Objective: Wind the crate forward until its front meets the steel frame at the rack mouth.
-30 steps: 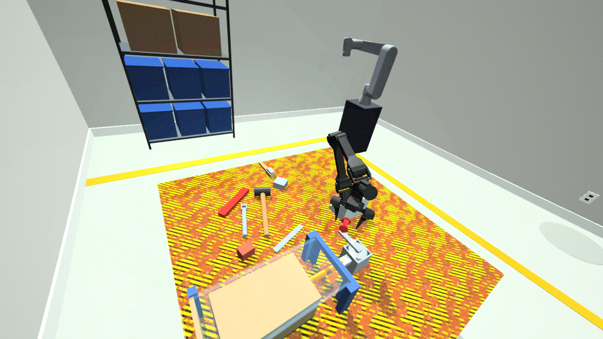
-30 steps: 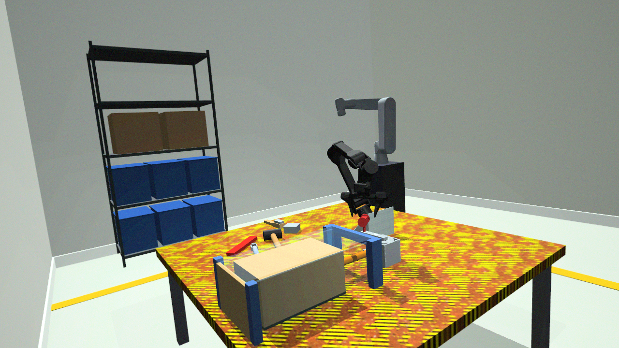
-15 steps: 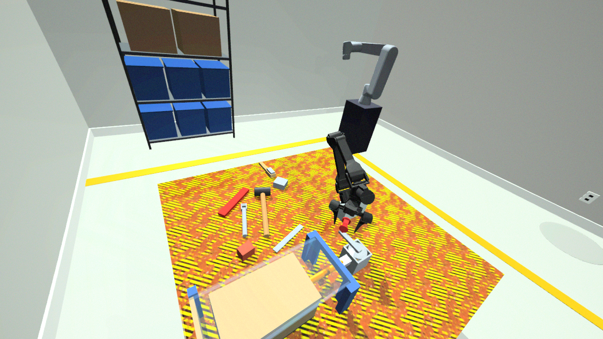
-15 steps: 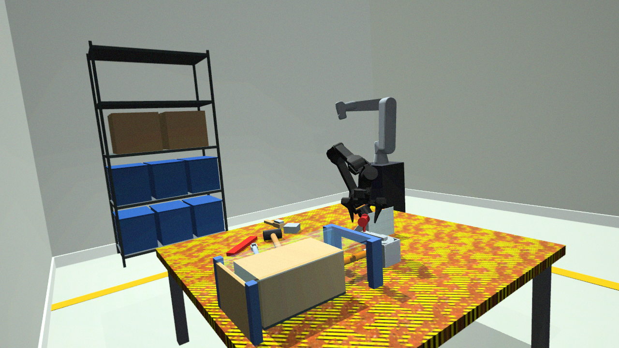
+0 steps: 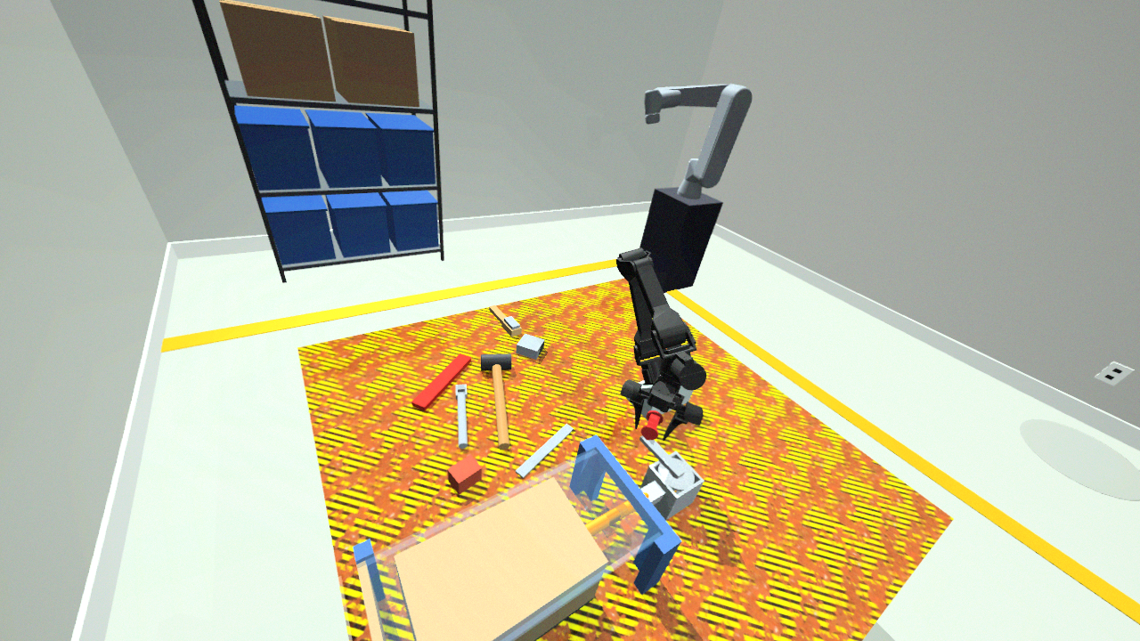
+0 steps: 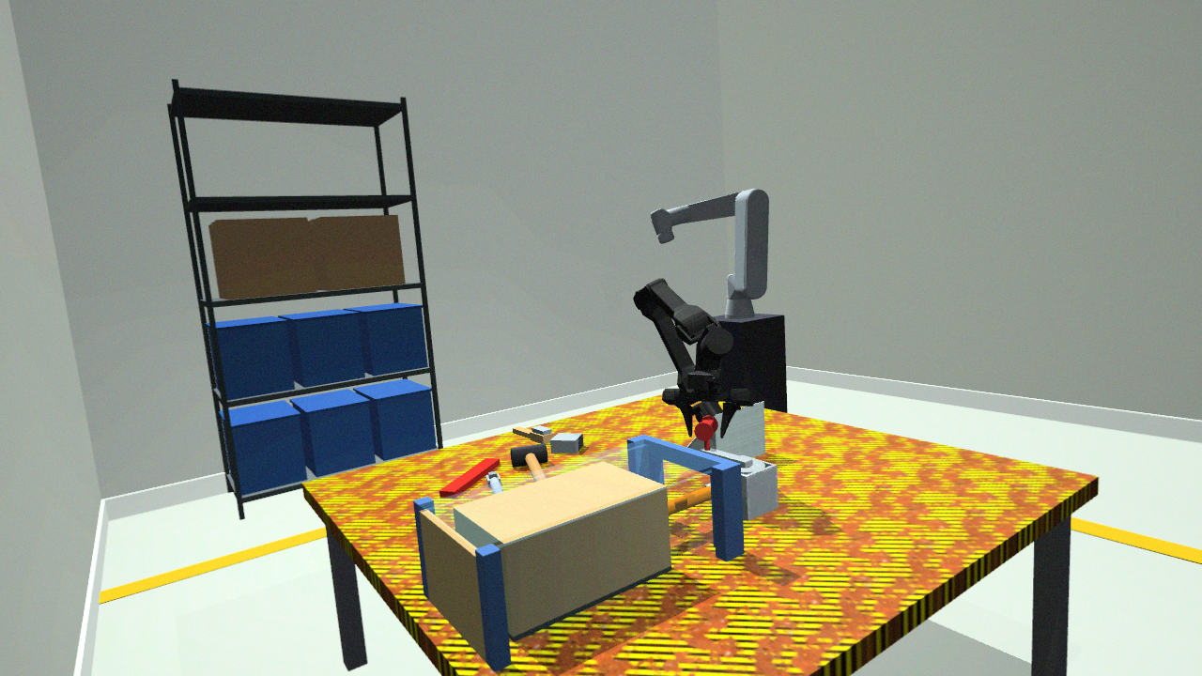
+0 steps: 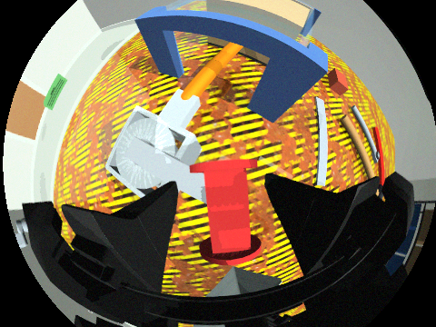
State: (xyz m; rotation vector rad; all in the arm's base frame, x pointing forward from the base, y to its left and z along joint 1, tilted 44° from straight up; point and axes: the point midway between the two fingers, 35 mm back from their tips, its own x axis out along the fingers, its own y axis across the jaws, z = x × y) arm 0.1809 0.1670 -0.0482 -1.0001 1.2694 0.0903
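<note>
Right now the blue steel frame is 14 cm ahead of my gripper tip, 9 cm to the left of it and 3 cm below it. The rest, counted from my gripper tip: red grip (1 cm behind, 1 cm to the right); winch handle (1 cm behind, 3 cm to the left, 3 cm below); grey winch (3 cm behind, 8 cm to the left, 10 cm below).
</note>
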